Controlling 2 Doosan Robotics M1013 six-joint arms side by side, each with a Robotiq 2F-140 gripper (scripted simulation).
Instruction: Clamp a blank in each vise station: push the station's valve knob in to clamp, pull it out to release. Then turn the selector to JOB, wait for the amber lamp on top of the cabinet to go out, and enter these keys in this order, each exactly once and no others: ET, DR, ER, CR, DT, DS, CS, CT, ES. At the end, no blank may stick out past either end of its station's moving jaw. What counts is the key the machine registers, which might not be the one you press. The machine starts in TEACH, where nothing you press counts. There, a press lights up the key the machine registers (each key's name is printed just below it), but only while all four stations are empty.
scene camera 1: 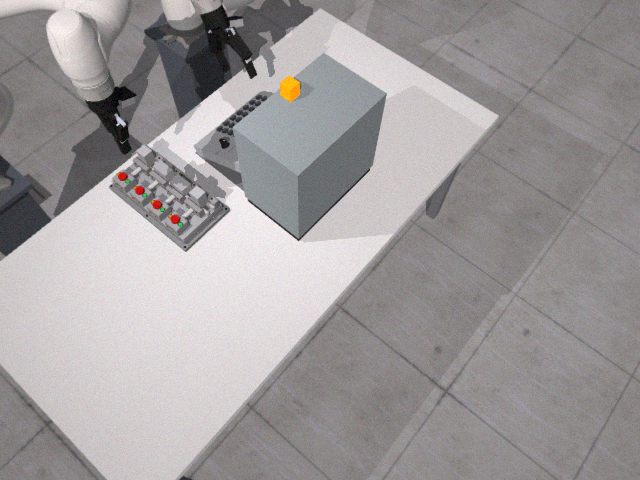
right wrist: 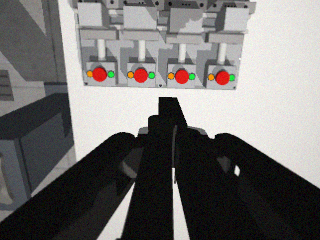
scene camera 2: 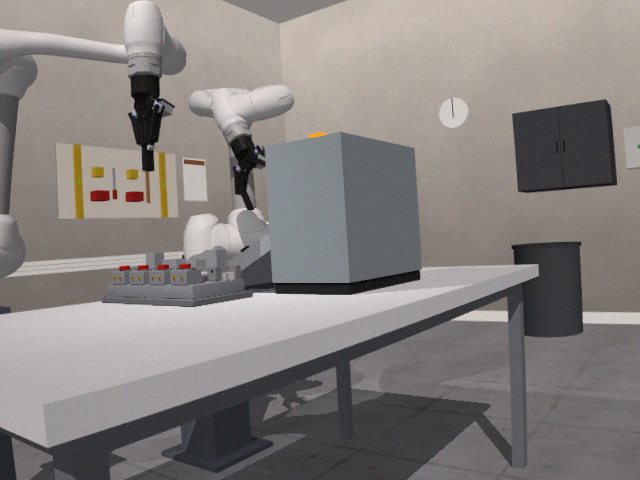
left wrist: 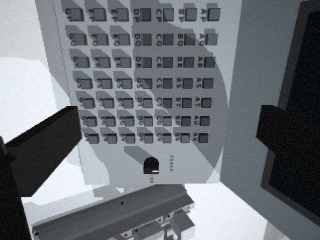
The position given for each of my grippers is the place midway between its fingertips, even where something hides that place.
Observation:
In view: my left gripper point(scene camera 1: 240, 73), my right gripper point(scene camera 2: 148, 170), a grey blank point(right wrist: 224, 23) and a grey blank point(right wrist: 177, 23).
My left gripper shows as well in scene camera 2 point(scene camera 2: 265, 198) and in the left wrist view point(left wrist: 169, 122). My right gripper shows as well in scene camera 1 point(scene camera 1: 126, 150) and in the right wrist view point(right wrist: 167, 112).

